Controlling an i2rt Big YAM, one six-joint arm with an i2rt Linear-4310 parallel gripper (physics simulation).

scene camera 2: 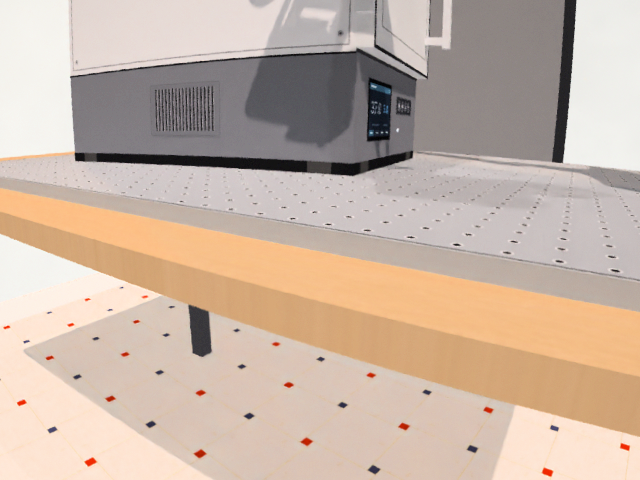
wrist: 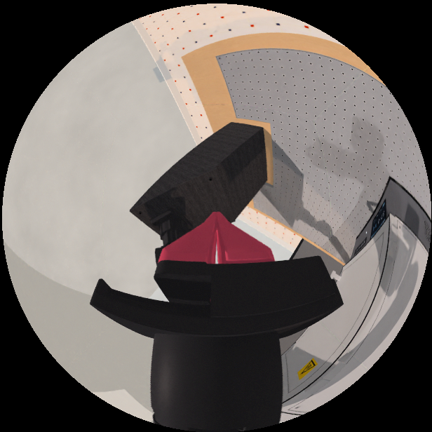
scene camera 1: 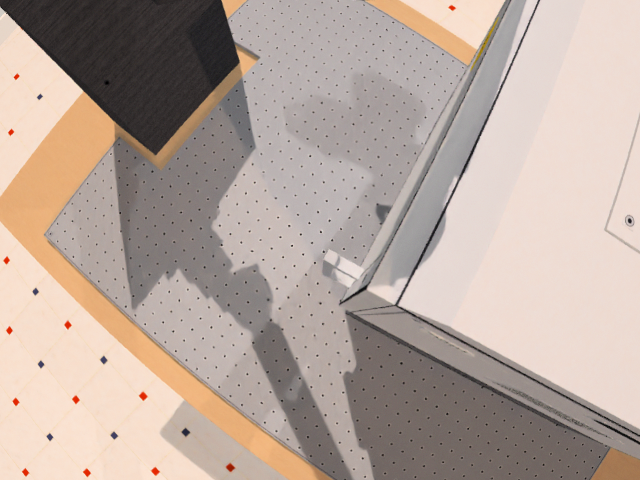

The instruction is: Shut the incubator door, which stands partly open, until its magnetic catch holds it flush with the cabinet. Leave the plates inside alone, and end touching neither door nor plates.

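The incubator door lies along the front of the cabinet, with a thin, even dark line at the joint. I see no wide gap, but cannot tell whether the catch holds it fully flush. Its white handle sticks out at one edge. The plates are hidden inside the cabinet. My gripper is shut and empty, its red fingertips together, apart from the door and handle in the wrist view. It does not show in either scene view.
A tall dark block stands at the edge of the perforated metal board, away from the cabinet. The wooden table edge runs around the board. Arm shadows fall across the board and cabinet.
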